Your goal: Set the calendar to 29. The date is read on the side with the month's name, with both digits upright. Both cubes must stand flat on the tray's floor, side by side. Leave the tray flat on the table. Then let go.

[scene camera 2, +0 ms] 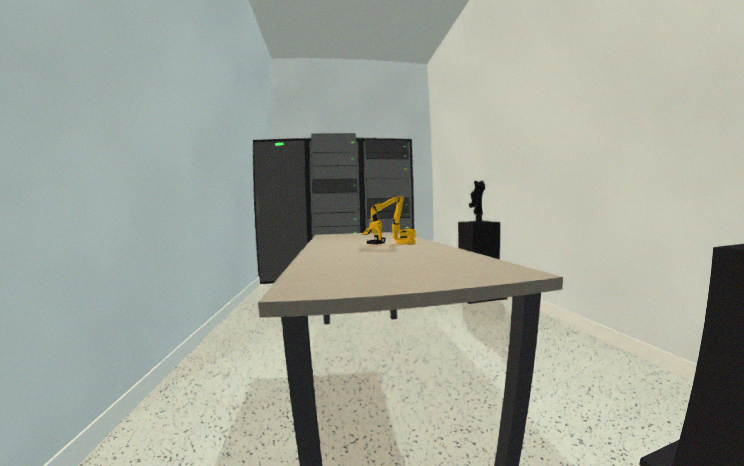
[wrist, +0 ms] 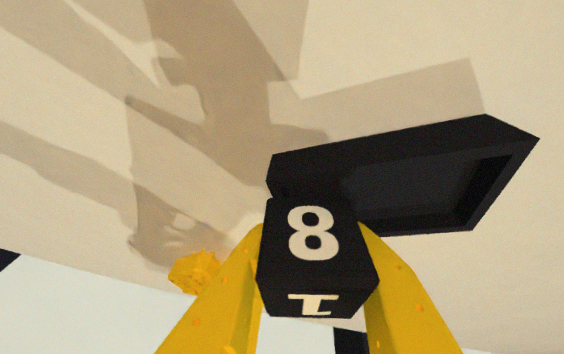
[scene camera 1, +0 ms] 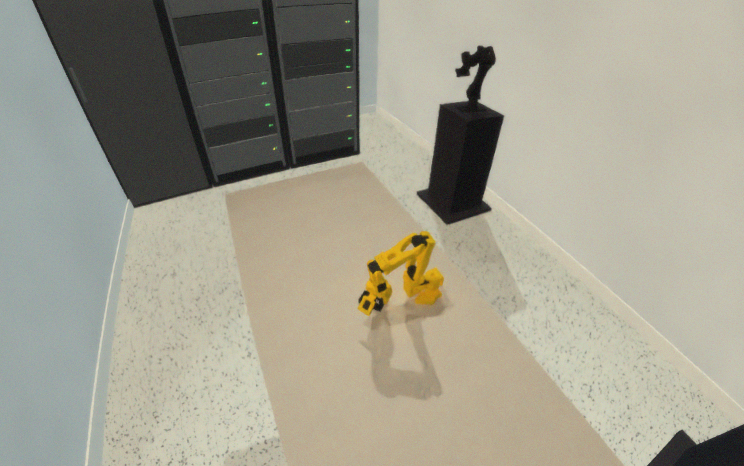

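Note:
A black cube (wrist: 316, 267) is between my two yellow jaws in the wrist view. It shows a white 8 on its upper face and, strongly foreshortened, an upside-down 1 on the face nearer the camera. My gripper (wrist: 310, 229) (scene camera 1: 372, 302) is shut on this cube. The black tray (wrist: 380, 147) (scene camera 2: 376, 241) shows past the cube, its hollow reaching to the right. The cube hides its near left part. I cannot tell whether the cube touches the tray, or whether the tray lies flat. The second cube and the month's name cannot be made out.
The beige table (scene camera 1: 329, 219) (scene camera 2: 395, 268) carries the yellow arm (scene camera 1: 403, 256) (scene camera 2: 396, 216). Arm shadows cross the table top. A yellow toothed piece (wrist: 195, 272) shows left of the jaws. Dark server racks (scene camera 1: 241, 82) and a black pedestal (scene camera 1: 463, 159) with a small black arm stand beyond the table.

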